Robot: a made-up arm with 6 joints.
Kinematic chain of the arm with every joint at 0, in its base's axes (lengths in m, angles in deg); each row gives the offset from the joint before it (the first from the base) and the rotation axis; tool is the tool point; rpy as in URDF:
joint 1: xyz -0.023 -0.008 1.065 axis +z
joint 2: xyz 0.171 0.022 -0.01 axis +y
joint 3: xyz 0.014 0 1.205 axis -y
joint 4: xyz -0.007 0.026 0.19 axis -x
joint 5: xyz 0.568 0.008 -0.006 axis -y
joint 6: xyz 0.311 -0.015 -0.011 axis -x
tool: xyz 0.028 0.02 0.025 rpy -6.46 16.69 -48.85
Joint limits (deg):
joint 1: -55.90..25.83
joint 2: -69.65..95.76
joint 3: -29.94..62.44
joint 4: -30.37..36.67
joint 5: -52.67..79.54
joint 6: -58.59..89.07
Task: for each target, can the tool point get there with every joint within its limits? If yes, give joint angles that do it. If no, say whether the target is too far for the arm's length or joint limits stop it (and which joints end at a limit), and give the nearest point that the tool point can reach.
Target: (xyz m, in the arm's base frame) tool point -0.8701 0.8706 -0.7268
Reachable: no: joint limits stop it (at a limit: joint 1, joint 2, joint 3, joint 4) | nearest point 0.7231 0.5341 0.2054 | short by 1.876 m
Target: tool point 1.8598 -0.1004 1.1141
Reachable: yes | joints -2.76 59.49 18.57 20.43 -31.22 -7.72
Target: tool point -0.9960 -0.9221 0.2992
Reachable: no: joint limits stop it (at a limit: joint 1, joint 2, joint 3, joint 4, joint 5, joint 6) | nearest point 0.3808 -0.8256 0.2917 | short by 1.380 m
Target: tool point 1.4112 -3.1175 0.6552
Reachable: no: too far | nearest point 1.2011 -1.9179 0.7937 | short by 1.226 m
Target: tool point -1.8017 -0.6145 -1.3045
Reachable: no: too far | nearest point 0.4275 -0.8088 0.1982 | short by 2.695 m
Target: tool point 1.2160 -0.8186 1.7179
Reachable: yes | joints -36.37 25.67 -6.71 -12.09 -24.98 -14.01
